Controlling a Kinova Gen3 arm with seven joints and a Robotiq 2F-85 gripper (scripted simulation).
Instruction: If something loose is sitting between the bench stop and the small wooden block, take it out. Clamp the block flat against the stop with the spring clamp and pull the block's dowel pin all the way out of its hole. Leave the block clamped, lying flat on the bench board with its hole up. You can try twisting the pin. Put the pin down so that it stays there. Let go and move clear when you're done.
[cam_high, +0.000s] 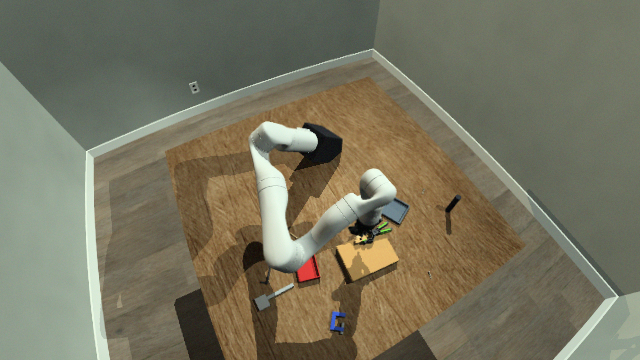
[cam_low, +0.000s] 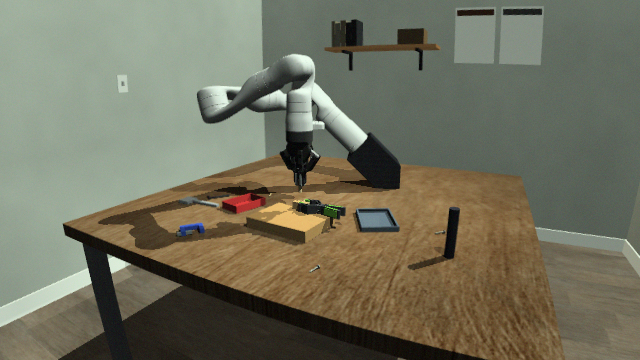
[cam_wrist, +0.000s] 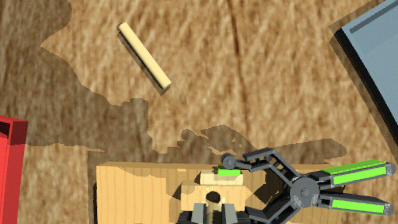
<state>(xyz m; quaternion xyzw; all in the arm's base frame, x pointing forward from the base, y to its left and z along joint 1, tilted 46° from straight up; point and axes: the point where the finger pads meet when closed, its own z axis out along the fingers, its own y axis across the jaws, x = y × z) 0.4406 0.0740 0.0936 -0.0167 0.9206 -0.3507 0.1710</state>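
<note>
Now: the dowel pin 20 mm below my hand. The rest, counted from my hand: thin pale stick 120 mm behind, 50 mm to the right, 120 mm below; then small wooden block 80 mm below; then tan bench board 60 mm ahead, 100 mm below.
</note>
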